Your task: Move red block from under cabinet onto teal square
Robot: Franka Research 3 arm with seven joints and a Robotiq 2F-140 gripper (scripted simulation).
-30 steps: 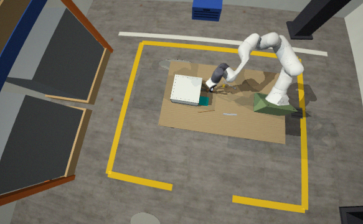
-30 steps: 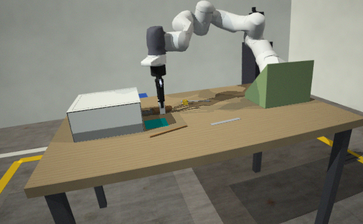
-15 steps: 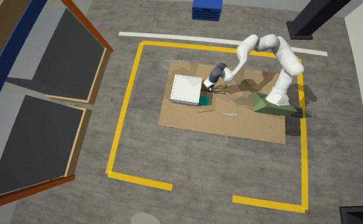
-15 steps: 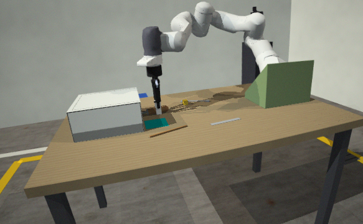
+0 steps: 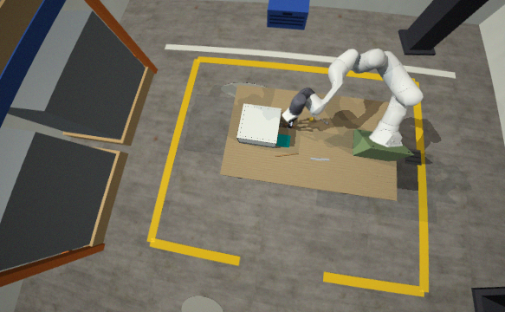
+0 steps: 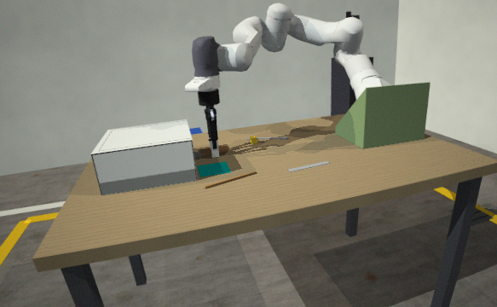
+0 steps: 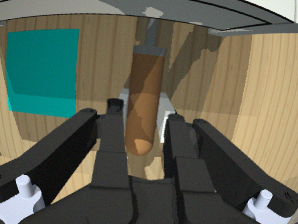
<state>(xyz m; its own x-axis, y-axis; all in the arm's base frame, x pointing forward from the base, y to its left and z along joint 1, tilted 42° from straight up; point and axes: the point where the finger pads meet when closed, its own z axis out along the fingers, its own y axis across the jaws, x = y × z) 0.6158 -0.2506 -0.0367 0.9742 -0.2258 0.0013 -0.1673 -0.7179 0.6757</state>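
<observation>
My hand is 120 mm to the right of the teal square, 40 mm short of it and 30 mm above it. Round my hand: red block (230 mm ahead, 80 mm to the left, 20 mm below); then yellow cube (190 mm behind, 60 mm to the right, 20 mm below); then hook tool (140 mm ahead, 20 mm to the left, 20 mm below).
</observation>
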